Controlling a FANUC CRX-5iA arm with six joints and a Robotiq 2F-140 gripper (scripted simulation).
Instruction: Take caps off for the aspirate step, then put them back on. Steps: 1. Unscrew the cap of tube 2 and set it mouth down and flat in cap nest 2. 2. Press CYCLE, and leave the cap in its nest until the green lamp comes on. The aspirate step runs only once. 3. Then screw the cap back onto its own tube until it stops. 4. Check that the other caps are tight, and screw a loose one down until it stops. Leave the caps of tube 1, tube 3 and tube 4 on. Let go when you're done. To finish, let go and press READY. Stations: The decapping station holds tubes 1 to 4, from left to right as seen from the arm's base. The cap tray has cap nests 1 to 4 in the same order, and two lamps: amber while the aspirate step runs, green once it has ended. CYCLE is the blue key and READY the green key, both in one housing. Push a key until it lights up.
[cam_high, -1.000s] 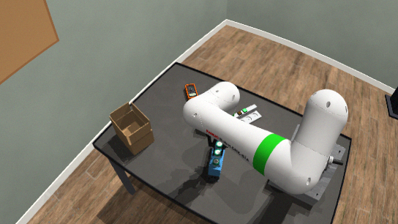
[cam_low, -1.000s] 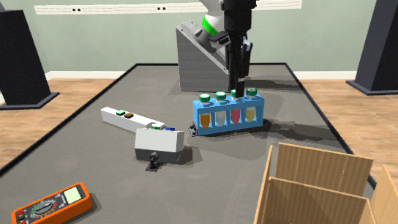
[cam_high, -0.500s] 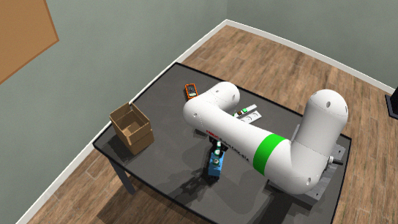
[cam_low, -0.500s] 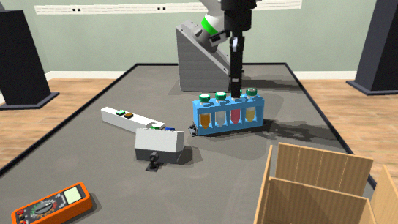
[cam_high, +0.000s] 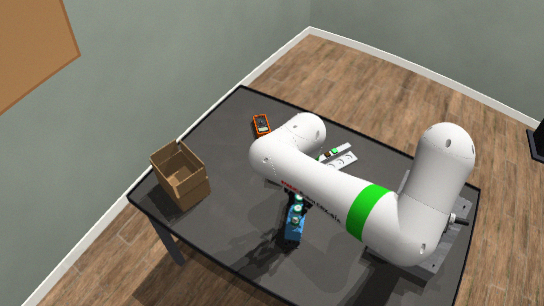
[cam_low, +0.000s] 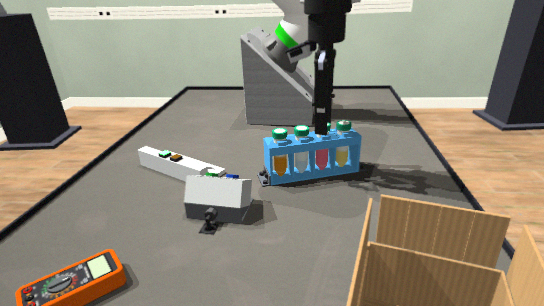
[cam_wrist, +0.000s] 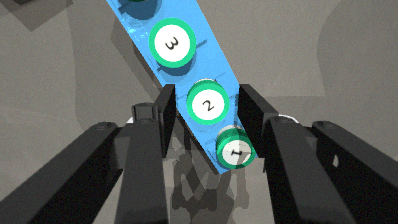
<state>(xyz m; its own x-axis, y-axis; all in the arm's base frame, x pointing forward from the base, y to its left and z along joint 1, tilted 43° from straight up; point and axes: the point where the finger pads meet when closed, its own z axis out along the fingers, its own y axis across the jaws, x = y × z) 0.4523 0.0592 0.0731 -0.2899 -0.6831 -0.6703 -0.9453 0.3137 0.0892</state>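
Now: hand 3 cm above the cap 2. Round my hand: cap 1: 1 cm behind, 5 cm to the left, 3 cm below; then cap 4: 2 cm ahead, 10 cm to the right, 3 cm below; then cap 3: 1 cm ahead, 5 cm to the right, 3 cm below.
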